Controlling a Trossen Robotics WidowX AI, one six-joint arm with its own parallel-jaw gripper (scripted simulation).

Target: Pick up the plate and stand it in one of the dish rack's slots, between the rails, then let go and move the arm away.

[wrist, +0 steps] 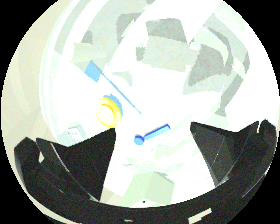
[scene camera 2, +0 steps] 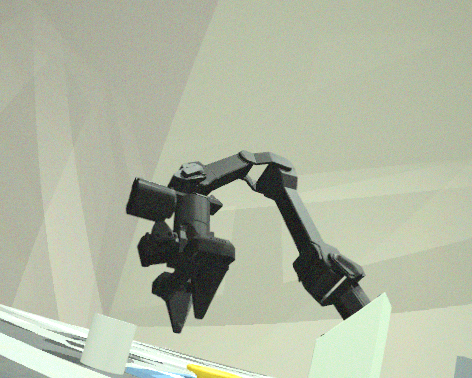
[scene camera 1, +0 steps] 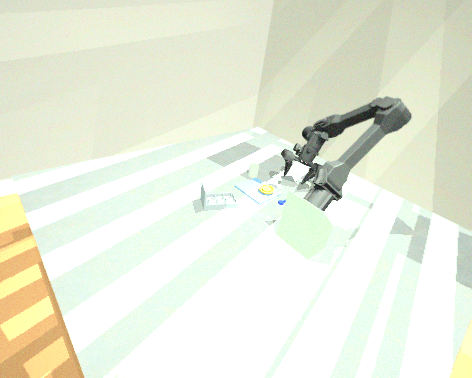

The gripper (scene camera 2: 187, 326) is open, holding nothing. Also in view: a white cylinder (scene camera 2: 109, 340) and a light blue mat (wrist: 94, 84).
The gripper shows as well in the wrist view (wrist: 154, 129) and in scene camera 1 (scene camera 1: 292, 180).
